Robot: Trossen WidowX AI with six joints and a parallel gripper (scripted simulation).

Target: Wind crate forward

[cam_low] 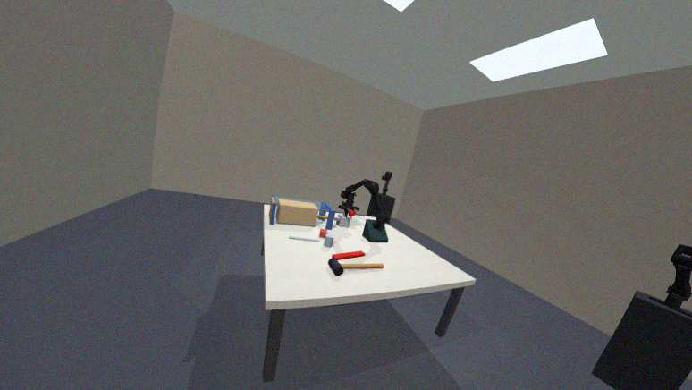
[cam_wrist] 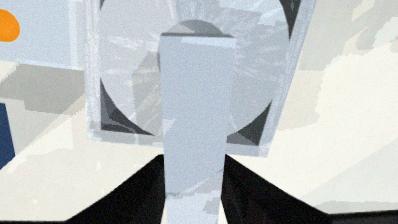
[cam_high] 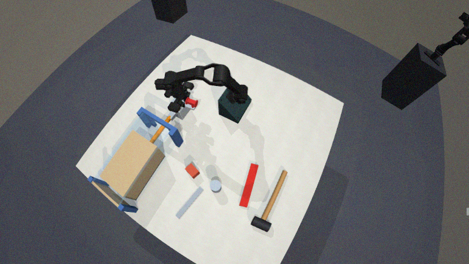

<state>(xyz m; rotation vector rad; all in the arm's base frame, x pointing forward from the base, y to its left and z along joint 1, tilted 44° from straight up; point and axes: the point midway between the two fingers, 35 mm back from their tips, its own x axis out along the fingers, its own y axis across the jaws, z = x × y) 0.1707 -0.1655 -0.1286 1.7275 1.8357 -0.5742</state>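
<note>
The red knob lies 50 mm to the left of my gripper tip, 50 mm above it and 10 mm behind it. Also, from my gripper tip: grey winch: 60 mm to the right, 60 mm below, 10 mm behind; then blue frame post: 160 mm ahead, 50 mm to the right, 10 mm above; then winch handle: 20 mm above, 10 mm to the left.
</note>
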